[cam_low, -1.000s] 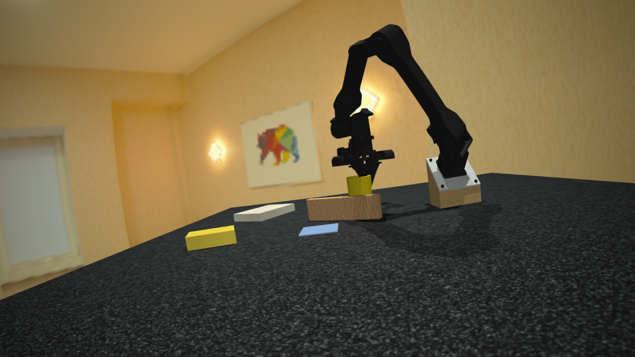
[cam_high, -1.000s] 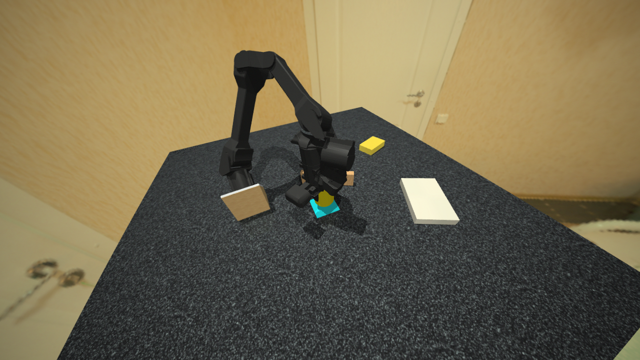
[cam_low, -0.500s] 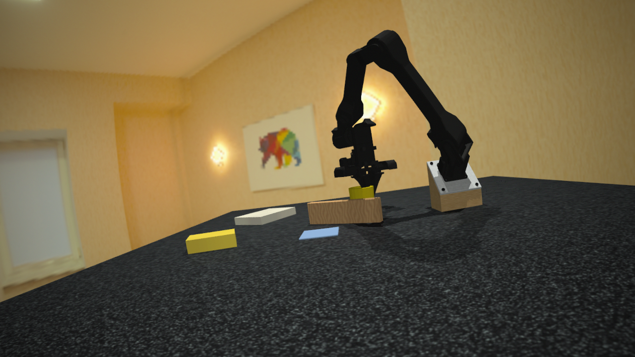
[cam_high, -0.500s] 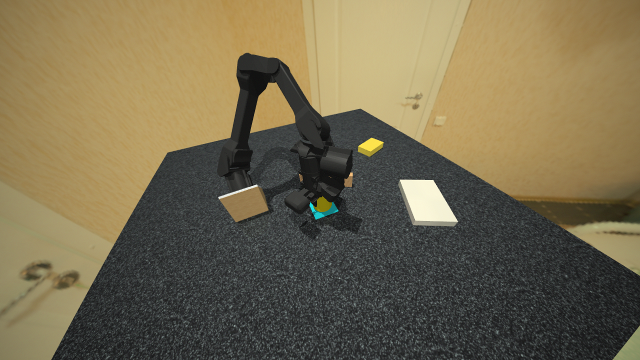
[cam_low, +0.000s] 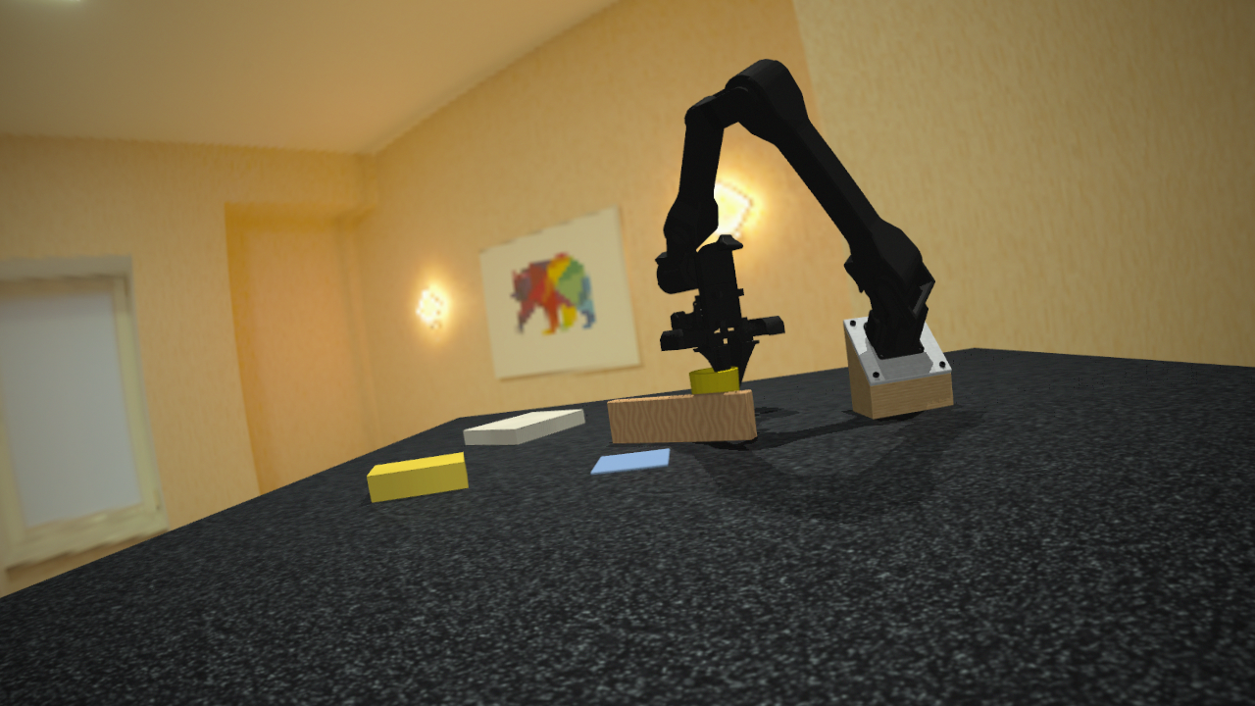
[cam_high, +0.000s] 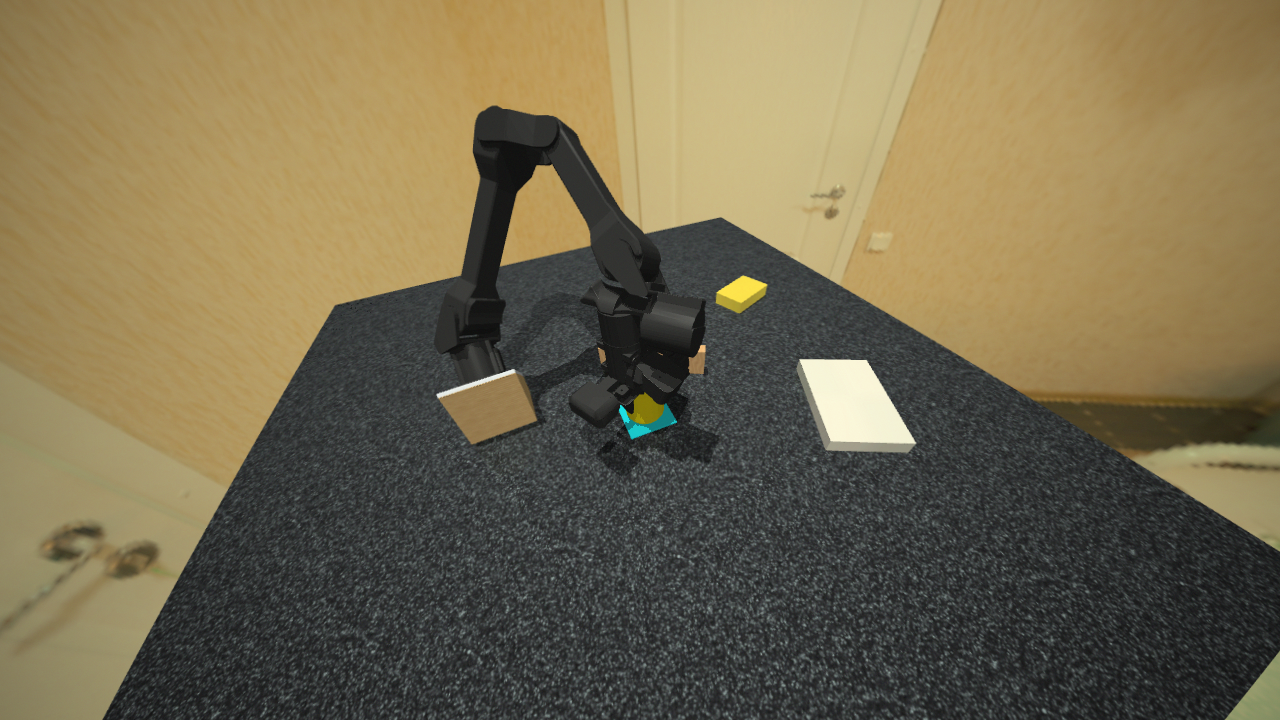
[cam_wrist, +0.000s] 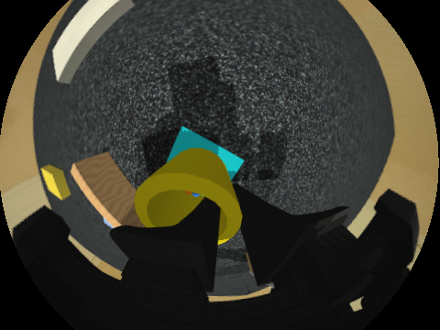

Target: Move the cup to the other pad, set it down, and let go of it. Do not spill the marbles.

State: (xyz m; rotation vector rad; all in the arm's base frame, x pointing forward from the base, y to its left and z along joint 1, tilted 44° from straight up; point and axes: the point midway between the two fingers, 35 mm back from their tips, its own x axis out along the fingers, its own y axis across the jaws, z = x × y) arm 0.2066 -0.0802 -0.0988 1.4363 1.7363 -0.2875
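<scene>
Right now my gripper tip is 2 cm short of the yellow cup and 1 cm to the right of it. Round my gripper tip: wooden block 9 cm ahead, 11 cm to the left, 2 cm below; blue marble 2 cm ahead, 3 cm to the left, 2 cm below; cyan pad 3 cm ahead, 1 cm to the left, 5 cm below.
</scene>
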